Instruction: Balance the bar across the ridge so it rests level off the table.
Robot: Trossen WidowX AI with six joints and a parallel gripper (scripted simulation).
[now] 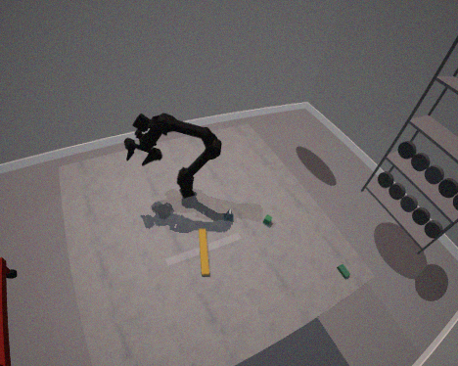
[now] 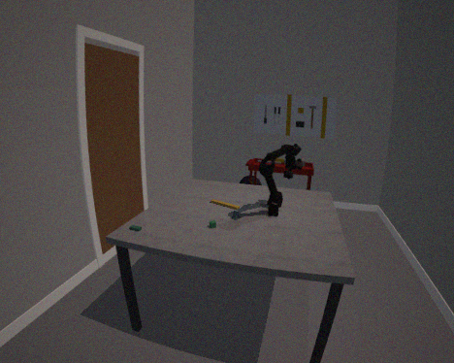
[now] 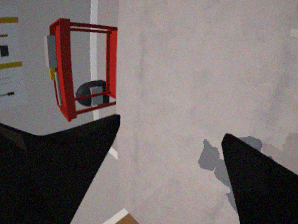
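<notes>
The yellow bar is 43 cm ahead of my gripper tip, 18 cm to the left of it and 22 cm below it. Also, from my gripper tip: green cube: 40 cm ahead, 54 cm to the left, 21 cm below; flat green block: 82 cm ahead, 74 cm to the left, 22 cm below.
</notes>
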